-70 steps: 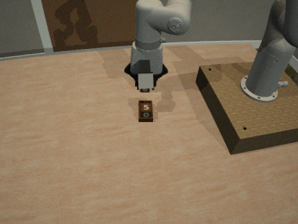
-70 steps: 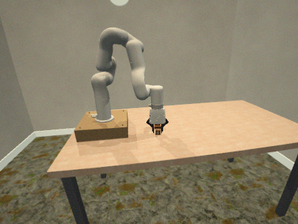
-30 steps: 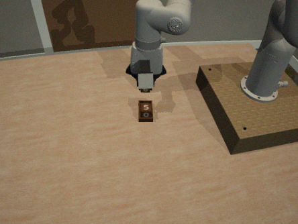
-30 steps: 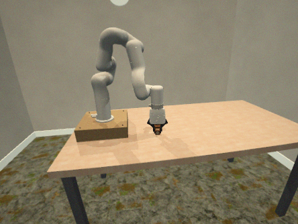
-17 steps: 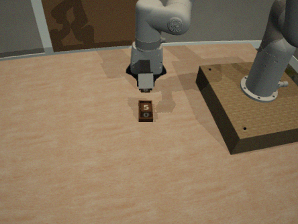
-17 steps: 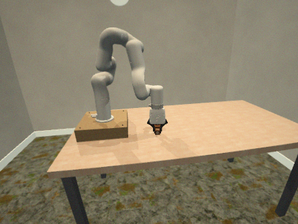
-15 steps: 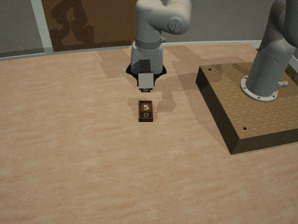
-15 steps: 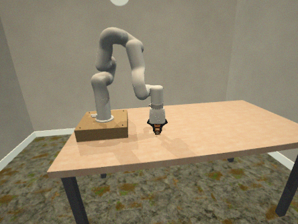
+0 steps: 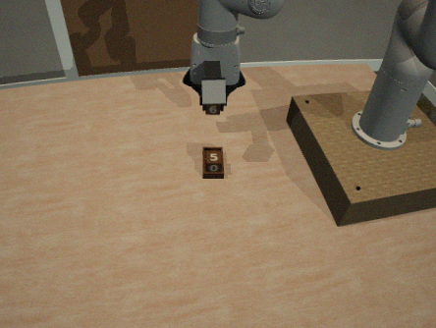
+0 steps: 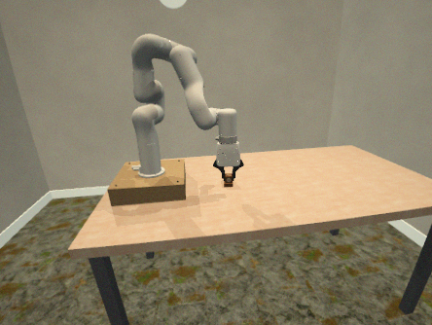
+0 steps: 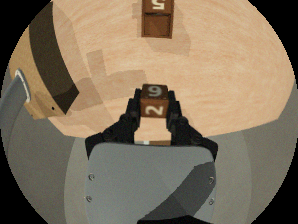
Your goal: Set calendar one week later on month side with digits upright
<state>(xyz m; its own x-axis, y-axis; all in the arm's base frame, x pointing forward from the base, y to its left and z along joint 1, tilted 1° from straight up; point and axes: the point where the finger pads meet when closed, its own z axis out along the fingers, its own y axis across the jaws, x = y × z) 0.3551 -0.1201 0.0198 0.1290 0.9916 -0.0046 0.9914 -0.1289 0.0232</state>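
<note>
The brown tray is 11 cm to the left of my hand, 8 cm below it and 1 cm ahead of it. Also, from my hand: cube: 1 cm below.
</note>
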